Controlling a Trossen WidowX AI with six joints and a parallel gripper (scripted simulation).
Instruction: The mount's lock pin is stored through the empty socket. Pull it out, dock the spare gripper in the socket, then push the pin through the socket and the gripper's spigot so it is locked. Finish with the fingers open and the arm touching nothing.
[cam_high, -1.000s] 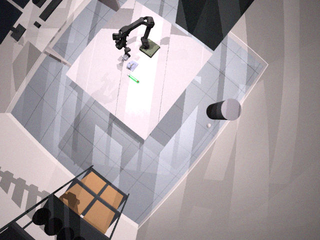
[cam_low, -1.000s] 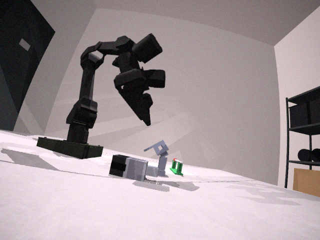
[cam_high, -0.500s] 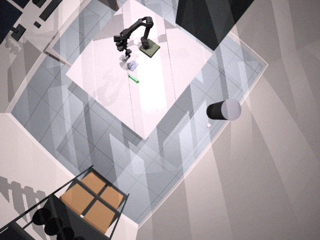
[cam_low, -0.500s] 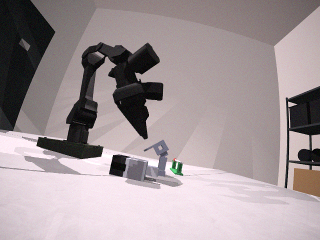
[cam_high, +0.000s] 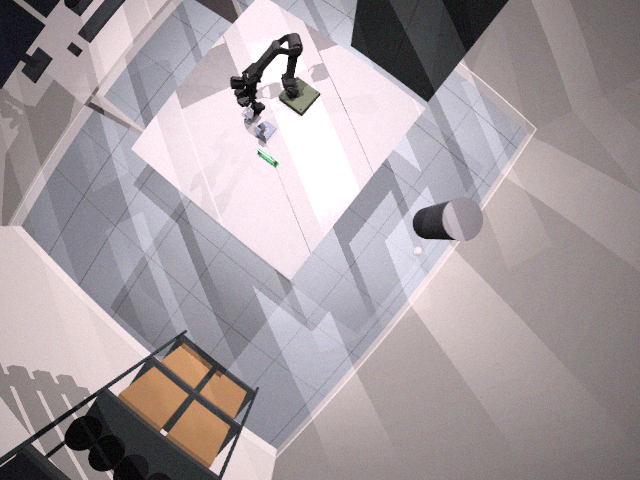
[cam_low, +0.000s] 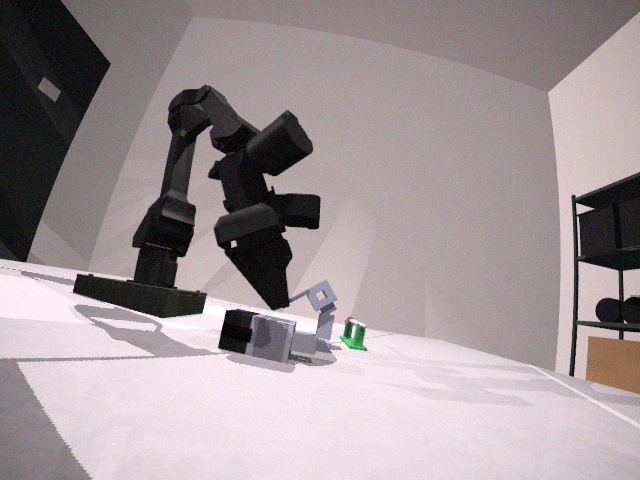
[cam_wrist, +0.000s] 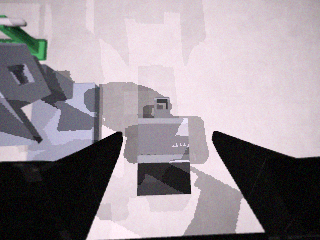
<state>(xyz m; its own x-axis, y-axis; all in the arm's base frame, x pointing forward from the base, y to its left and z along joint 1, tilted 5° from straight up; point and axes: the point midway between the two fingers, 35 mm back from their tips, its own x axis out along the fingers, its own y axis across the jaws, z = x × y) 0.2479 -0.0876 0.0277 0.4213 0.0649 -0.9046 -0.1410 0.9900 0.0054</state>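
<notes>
The spare gripper lies 4 cm below my gripper tip and 1 cm behind it. Round my gripper tip: mount socket 14 cm to the left, 1 cm below, 1 cm ahead; green stand 27 cm to the left, 9 cm ahead, 3 cm below.
</notes>
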